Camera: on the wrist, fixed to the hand. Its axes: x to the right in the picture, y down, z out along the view.
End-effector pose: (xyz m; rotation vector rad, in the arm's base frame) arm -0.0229 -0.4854 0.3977 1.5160 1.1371 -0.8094
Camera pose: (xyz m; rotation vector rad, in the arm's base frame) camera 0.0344 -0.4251 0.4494 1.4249 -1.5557 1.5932
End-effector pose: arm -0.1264 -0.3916 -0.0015 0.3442 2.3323 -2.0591
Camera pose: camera -0.0922 -0.3198 -0.0587 1.9552 -0.3196 0.0131
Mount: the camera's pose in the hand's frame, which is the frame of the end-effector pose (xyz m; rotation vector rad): -0.0134 0.0698 -0.0674 -0.0907 -0.4193 -3.0914
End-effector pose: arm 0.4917 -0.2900 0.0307 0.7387 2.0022 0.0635
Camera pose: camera 0.4749 -0.2233 0.1005 -2.3589 0.6984 -1.4200
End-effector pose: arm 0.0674 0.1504 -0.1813 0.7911 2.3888 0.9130
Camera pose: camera 0.0615 0.1546 -0.0836 -2.0201 0.6243 -0.5870
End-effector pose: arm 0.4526 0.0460 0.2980 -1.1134 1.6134 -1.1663
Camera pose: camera 0.3794 0.0863 0.2470 1.8257 1.2123 0.8663
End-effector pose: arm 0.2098 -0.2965 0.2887 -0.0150 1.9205 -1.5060
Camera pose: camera 0.2126 -0.2107 0.2416 2.0080 0.0671 0.7930
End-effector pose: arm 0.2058 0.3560 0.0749 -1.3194 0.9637 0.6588
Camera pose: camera 0.1260 0.3033 0.0538 -1.0545 -1.7288 -1.4046
